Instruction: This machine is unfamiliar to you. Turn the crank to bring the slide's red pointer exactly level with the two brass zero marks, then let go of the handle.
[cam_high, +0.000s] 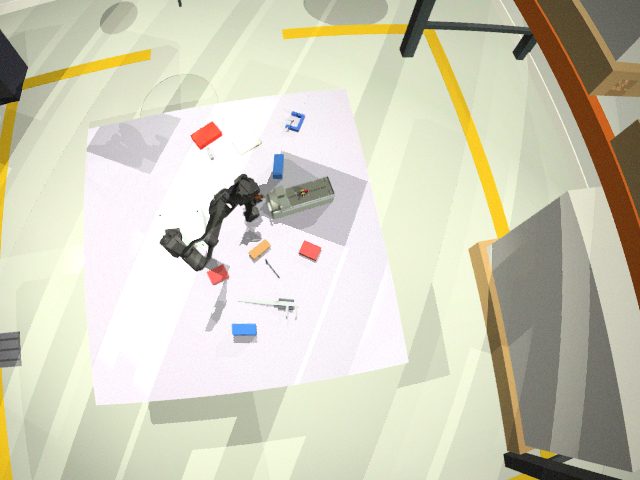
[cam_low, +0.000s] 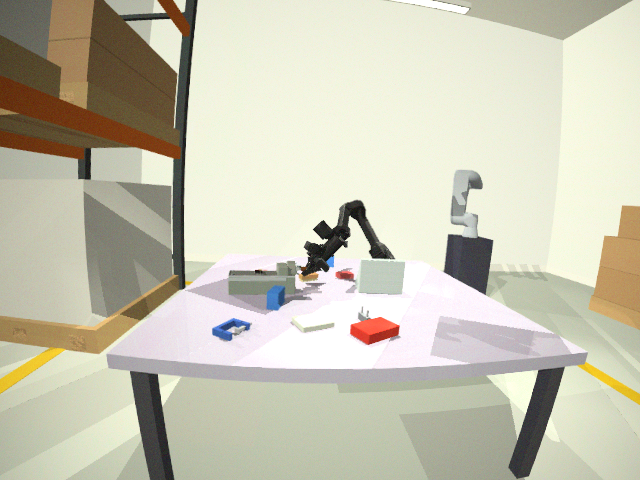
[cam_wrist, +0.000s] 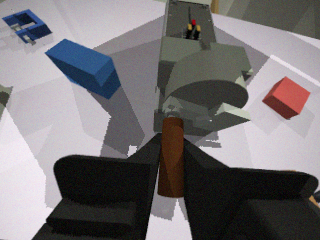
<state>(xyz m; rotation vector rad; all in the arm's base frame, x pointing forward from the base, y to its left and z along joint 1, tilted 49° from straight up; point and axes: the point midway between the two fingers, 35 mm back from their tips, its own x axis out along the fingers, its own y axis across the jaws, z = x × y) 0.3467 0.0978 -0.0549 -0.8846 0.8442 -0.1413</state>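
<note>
The crank is 10 mm to the right of my gripper tip and 20 mm above it. Round my gripper tip: red pointer (180 mm ahead, 10 mm to the left, 10 mm above); then orange-brown crank handle (20 mm behind, 20 mm above); then brown block (20 mm behind, 190 mm to the right, 60 mm below).
</note>
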